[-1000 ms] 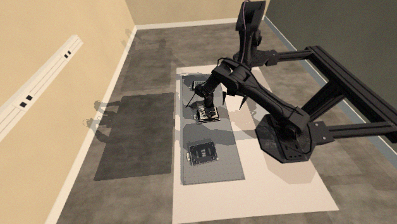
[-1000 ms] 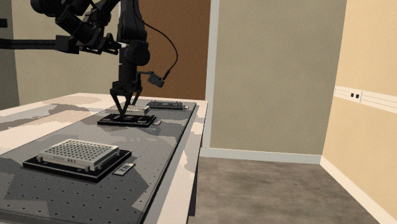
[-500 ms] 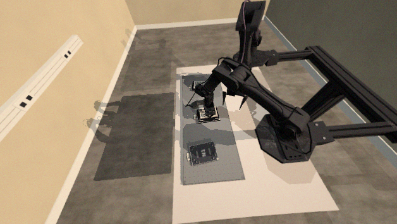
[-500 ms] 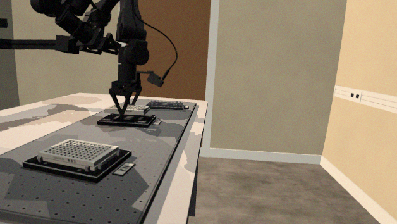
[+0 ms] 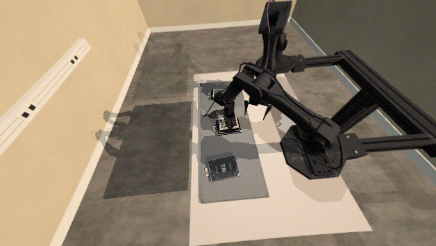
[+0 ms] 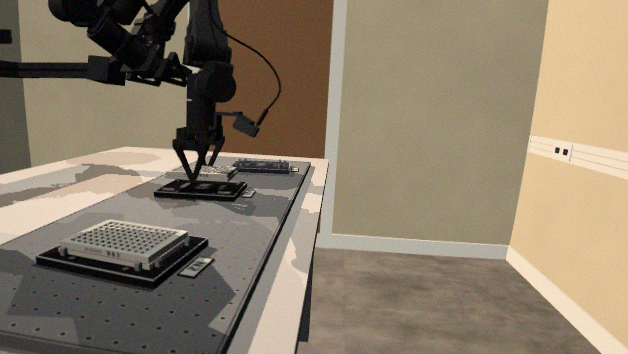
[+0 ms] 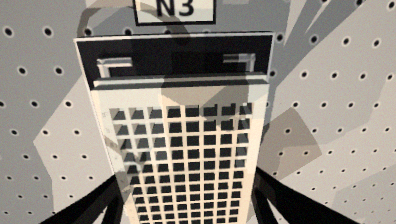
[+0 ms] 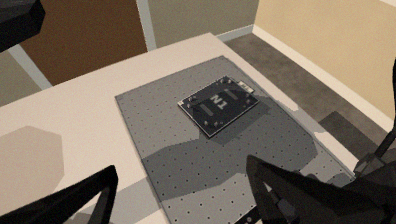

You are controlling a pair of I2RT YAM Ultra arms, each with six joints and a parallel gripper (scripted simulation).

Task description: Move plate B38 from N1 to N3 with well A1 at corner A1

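The grey perforated deck lies 40 mm below my left hand, 20 mm to the right of it and 10 mm ahead of it. From my left hand the other things lie so: plate: 310 mm to the right, 50 mm ahead, 20 mm below.
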